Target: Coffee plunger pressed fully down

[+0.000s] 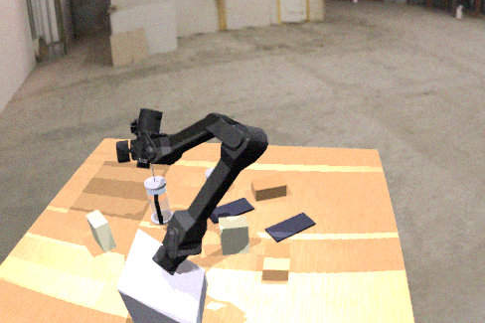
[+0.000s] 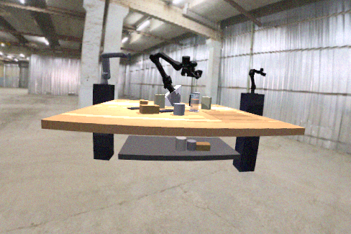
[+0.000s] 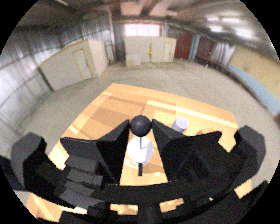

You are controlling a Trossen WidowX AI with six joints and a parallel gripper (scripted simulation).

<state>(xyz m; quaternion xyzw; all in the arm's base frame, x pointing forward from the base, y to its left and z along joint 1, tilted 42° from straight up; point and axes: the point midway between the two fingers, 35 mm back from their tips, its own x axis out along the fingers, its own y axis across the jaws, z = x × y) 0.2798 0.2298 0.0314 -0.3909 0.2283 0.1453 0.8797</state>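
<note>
Right now my gripper tip is 130 mm above the coffee press, 30 mm past it and 10 mm to the left of it.
</note>
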